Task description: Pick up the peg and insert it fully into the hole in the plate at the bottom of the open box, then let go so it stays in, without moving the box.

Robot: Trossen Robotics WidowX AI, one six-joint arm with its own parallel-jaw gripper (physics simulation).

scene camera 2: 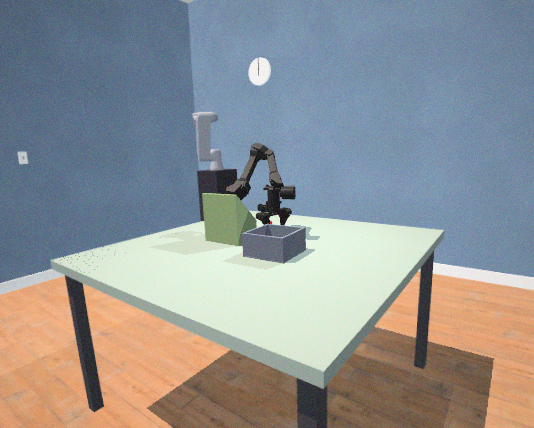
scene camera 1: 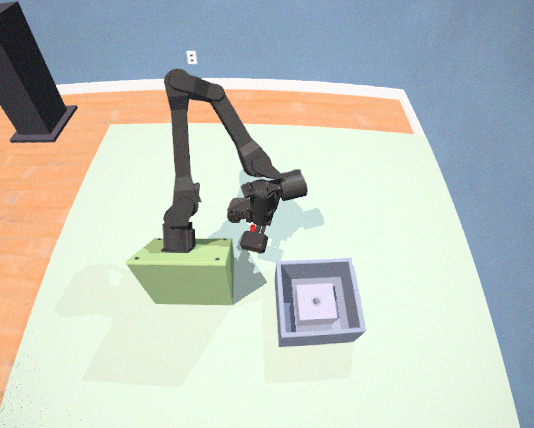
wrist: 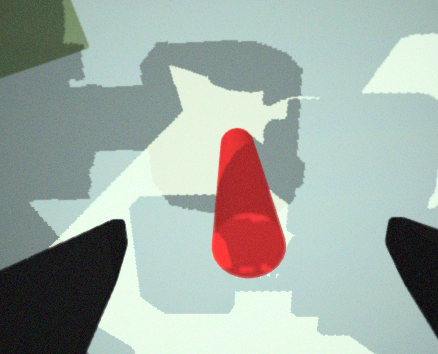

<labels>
pale square plate: scene camera 1 315, 305; not seen in scene camera 2 (hidden by a grey-blue box); not seen in the wrist view (out of frame)
</labels>
